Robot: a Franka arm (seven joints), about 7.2 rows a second.
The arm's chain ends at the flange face. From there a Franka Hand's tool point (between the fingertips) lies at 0.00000 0.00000 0.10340 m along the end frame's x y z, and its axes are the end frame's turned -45 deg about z.
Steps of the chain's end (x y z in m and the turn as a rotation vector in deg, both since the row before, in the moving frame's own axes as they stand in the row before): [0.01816 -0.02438 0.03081 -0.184 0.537 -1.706]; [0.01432 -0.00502 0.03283 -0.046 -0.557 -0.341]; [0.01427 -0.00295 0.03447 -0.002 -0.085 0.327]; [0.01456 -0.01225 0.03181 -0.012 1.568 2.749]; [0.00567 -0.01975 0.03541 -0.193 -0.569 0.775]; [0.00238 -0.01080 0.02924 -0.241 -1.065 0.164]
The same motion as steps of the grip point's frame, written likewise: [0.03054 -0.00348 0.03080 -0.510 0.250 -1.706]; [0.01290 0.00593 0.03283 0.361 -0.426 -0.341]; [0.01207 0.00790 0.03447 0.059 -0.062 0.327]; [0.02089 0.00370 0.03177 -1.117 1.100 2.749]; [0.01701 -0.01044 0.03540 0.266 -0.539 0.775]; [0.00765 -0.00701 0.02922 0.583 -0.923 0.164]
